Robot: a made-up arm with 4 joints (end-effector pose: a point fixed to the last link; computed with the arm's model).
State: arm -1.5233 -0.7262 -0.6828 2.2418
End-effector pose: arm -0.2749 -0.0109 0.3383 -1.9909 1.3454 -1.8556
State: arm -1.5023 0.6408 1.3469 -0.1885
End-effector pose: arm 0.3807 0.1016 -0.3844 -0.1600 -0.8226 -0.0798
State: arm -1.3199 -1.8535 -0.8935 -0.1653
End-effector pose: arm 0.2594 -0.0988 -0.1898 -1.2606 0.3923 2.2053
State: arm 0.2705 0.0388 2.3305 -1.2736
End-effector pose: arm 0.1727 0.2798 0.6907 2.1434 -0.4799 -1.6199
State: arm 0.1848 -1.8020 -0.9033 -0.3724
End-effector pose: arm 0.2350 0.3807 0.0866 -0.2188 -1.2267 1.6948
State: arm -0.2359 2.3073 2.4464 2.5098
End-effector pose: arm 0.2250 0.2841 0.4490 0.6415 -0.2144 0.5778
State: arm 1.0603 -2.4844 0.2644 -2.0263
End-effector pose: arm -0.2885 0.0088 0.3349 -2.3933 1.1608 -0.8305
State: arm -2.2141 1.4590 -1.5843 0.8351
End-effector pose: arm -0.6499 0.0151 -0.1262 1.1236 0.8287 2.5059
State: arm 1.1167 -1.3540 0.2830 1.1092
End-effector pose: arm -0.3649 0.2756 -0.0338 0.2854 0.2243 1.7134
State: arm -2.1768 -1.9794 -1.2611 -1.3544
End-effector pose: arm 0.0081 -0.1728 -0.2374 0.1328 0.9632 2.6292
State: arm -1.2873 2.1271 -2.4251 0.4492
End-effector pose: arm -0.3612 0.7430 0.0148 0.7955 -1.1741 2.2511
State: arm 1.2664 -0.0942 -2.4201 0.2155
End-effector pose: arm -0.0611 -0.7051 0.1518 -1.1432 0.0951 -0.1506
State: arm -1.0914 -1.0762 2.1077 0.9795
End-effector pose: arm -0.6894 0.5265 0.2307 0.9411 2.0167 0.4598
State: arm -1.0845 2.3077 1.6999 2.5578
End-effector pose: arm 0.2588 0.2712 0.1286 0.3852 0.2234 0.1427
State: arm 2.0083 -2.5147 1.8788 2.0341
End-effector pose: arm -0.0340 -0.1065 -0.2728 2.0534 0.4000 -2.3257
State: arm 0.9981 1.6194 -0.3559 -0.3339
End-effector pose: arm -0.2331 0.2782 -0.0265 0.2671 0.7481 -1.3098
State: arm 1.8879 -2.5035 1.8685 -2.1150
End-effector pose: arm -0.3132 -0.2380 0.1755 -2.9577 -0.2373 -0.6250
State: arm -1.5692 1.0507 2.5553 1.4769
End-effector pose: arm 0.0299 0.5836 -0.3636 0.3011 0.3903 0.9455
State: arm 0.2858 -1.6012 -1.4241 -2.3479
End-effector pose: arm -0.0890 0.1495 0.4066 -0.7788 2.0190 -1.4212
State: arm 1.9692 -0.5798 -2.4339 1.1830
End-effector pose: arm -0.1522 -0.4488 -0.2973 -0.1843 0.6788 -0.5437
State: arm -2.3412 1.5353 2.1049 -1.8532
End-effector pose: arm 0.1173 0.2515 0.0372 -0.8919 2.8144 -1.0006
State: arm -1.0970 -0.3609 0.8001 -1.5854
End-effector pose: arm 0.0438 0.2196 -0.1846 -0.0595 -1.2731 0.3817
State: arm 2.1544 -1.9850 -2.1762 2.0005
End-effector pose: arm 0.2215 -0.2485 -0.1127 0.8162 0.1779 -0.5386
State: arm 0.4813 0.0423 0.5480 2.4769
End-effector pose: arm -0.3778 0.2447 0.3470 0.4830 2.2000 1.2260
